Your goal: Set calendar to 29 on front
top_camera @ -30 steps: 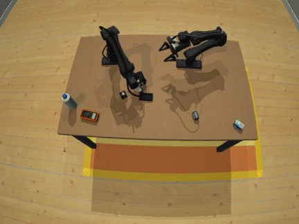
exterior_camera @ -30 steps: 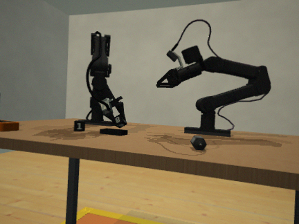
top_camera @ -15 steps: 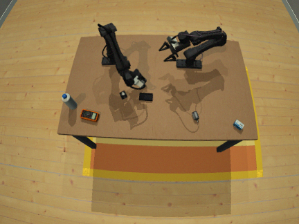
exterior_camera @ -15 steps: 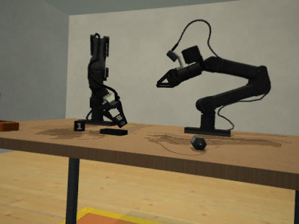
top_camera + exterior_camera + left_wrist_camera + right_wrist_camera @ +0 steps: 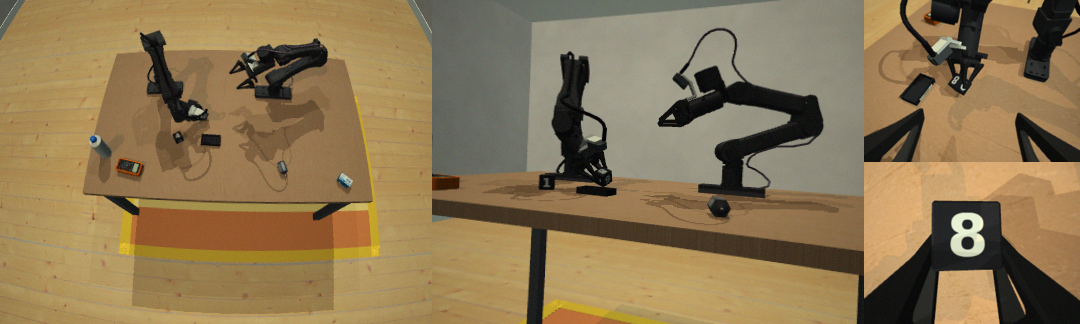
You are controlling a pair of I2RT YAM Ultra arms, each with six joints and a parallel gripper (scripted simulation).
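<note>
My right gripper is now 12 cm short of the black calendar tray, 5 cm to the right of it and 3 cm above it.
</note>
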